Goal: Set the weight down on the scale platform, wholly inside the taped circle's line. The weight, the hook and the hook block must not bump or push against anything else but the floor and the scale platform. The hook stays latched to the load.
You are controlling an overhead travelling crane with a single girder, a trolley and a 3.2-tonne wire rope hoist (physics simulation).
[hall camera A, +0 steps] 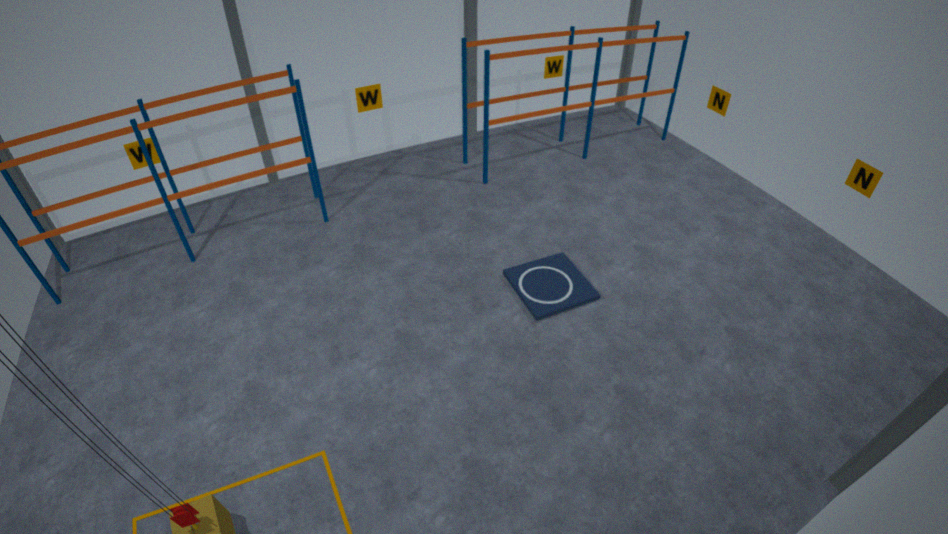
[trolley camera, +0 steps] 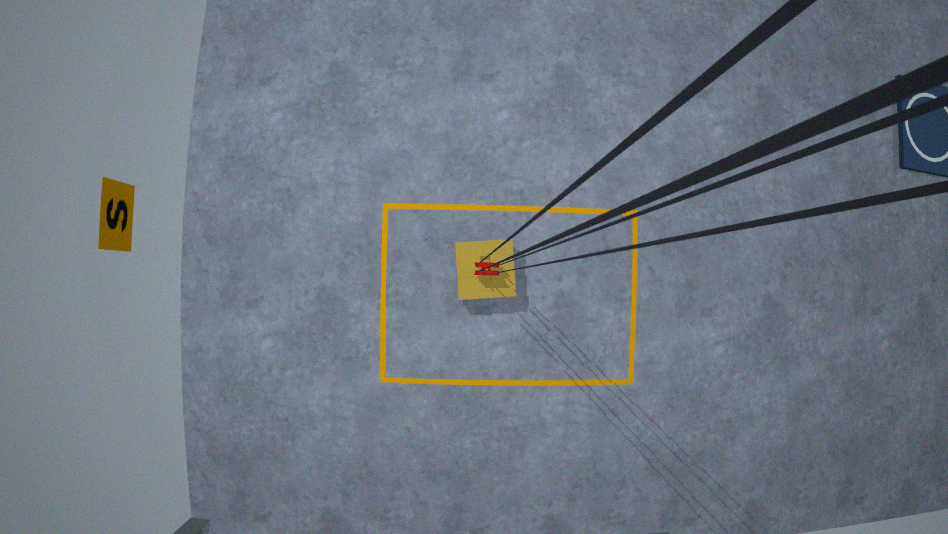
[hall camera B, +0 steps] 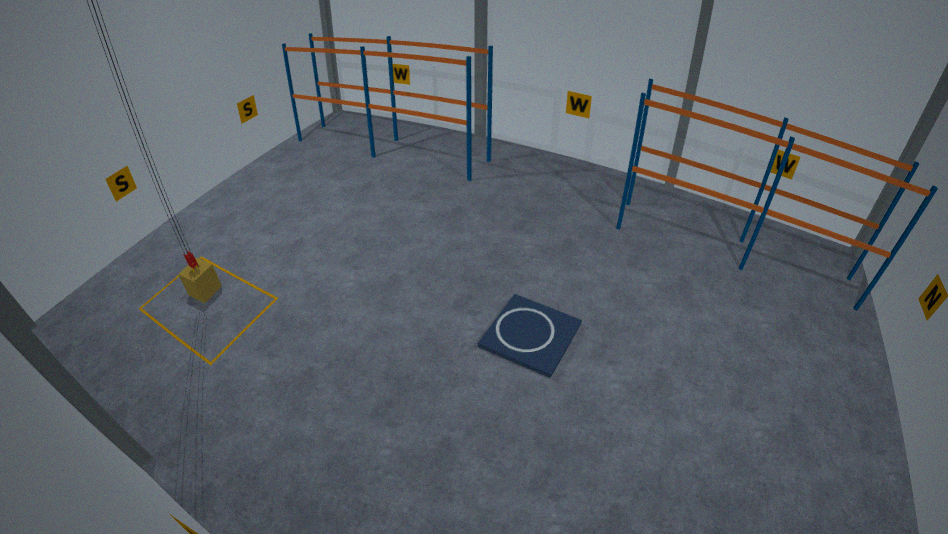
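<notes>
The yellow weight (hall camera A: 215,512) (hall camera B: 201,283) (trolley camera: 469,285) hangs upright on the ropes within the yellow floor rectangle; its shadow lies close below it, and I cannot tell how large any gap to the floor is. The red hook block (hall camera A: 184,514) (hall camera B: 190,259) is just above its top. My hook (hall camera B: 193,268) (trolley camera: 486,268) is small and partly hidden, and is shut on the weight. The ropes slant in the hall views. The blue scale platform (hall camera A: 577,296) (hall camera B: 557,351) (trolley camera: 908,160) lies well away from the weight, with the white taped circle (hall camera A: 546,303) (hall camera B: 525,350) on top.
The yellow floor rectangle (hall camera A: 265,474) (hall camera B: 242,331) (trolley camera: 507,382) surrounds the weight. Two blue and orange racks (hall camera A: 485,132) (hall camera B: 469,132) stand along the W wall. The wall with the S sign (hall camera B: 121,183) (trolley camera: 116,214) is on the weight's side of the hall.
</notes>
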